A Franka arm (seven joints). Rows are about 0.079 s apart.
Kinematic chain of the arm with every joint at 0, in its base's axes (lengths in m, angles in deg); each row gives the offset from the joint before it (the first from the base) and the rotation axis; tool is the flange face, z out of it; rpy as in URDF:
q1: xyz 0 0 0.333 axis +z
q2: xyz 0 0 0 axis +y
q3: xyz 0 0 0.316 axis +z
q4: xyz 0.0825 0 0 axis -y
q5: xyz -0.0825 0 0.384 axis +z
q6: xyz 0 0 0 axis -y
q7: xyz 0.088 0 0 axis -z
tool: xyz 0 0 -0.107 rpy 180 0 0
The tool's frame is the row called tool.
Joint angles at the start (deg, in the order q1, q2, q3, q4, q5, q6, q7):
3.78 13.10 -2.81 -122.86 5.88 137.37 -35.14
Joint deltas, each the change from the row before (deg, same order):
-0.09 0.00 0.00 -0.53 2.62 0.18 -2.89
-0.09 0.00 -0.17 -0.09 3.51 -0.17 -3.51
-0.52 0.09 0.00 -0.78 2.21 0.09 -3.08
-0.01 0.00 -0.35 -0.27 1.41 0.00 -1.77
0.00 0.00 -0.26 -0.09 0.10 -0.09 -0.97
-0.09 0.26 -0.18 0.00 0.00 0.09 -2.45
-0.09 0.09 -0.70 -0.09 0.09 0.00 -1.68
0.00 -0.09 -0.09 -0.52 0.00 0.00 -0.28
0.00 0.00 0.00 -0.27 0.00 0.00 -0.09
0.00 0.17 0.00 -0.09 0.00 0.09 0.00
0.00 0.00 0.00 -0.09 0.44 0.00 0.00
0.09 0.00 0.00 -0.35 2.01 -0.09 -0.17
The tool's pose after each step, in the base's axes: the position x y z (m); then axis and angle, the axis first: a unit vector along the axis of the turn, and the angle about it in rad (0 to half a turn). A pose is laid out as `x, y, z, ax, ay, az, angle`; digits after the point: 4 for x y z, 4 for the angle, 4 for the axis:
0.5661, 0.0101, 0.2952, -0.9591, -0.2820, -0.0235, 3.0624
0.5654, 0.0080, 0.2944, -0.9573, -0.2877, -0.0300, 3.0240
0.5611, 0.0031, 0.2881, -0.9551, -0.2948, -0.0303, 2.9981
0.5596, -0.0003, 0.2862, -0.9541, -0.2976, -0.0326, 2.9840
0.5589, -0.0027, 0.2855, -0.9525, -0.3030, -0.0321, 2.9833
0.5588, -0.0054, 0.2831, -0.9466, -0.3209, -0.0323, 2.9852
0.5581, -0.0131, 0.2817, -0.9442, -0.3277, -0.0323, 2.9874
0.5550, -0.0139, 0.2789, -0.9439, -0.3289, -0.0291, 2.9852
0.5534, -0.0139, 0.2771, -0.9438, -0.3295, -0.0269, 2.9836
0.5529, -0.0140, 0.2749, -0.9439, -0.3292, -0.0254, 2.9830
0.5523, -0.0139, 0.2743, -0.9449, -0.3264, -0.0259, 2.9779
0.5501, -0.0127, 0.2718, -0.9484, -0.3157, -0.0278, 2.9545

